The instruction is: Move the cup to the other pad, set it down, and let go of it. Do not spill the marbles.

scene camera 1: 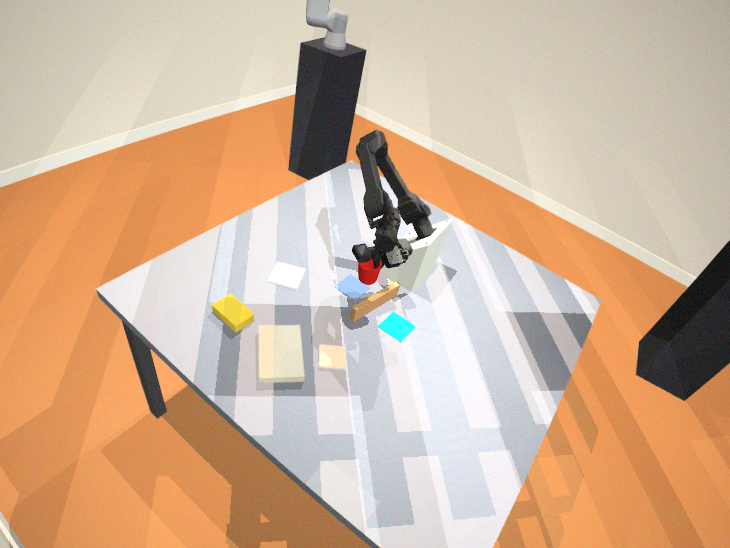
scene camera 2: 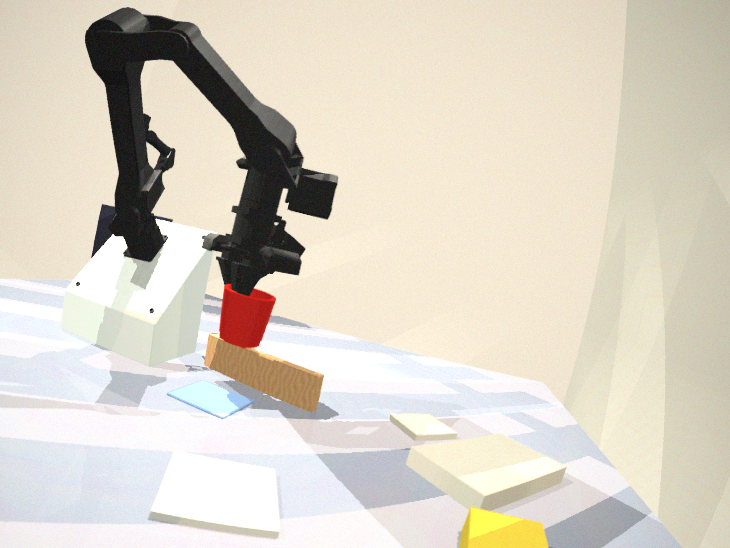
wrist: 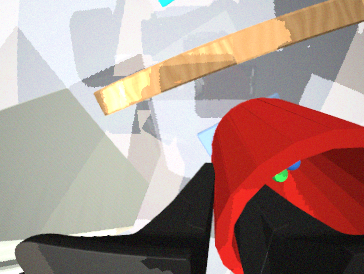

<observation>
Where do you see a cream slab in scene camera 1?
280,355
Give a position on a cream slab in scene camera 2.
488,472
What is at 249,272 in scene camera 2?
My gripper.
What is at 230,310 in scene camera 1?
A yellow block.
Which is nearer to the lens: the red cup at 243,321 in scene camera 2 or the white tile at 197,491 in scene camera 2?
The white tile.
</observation>
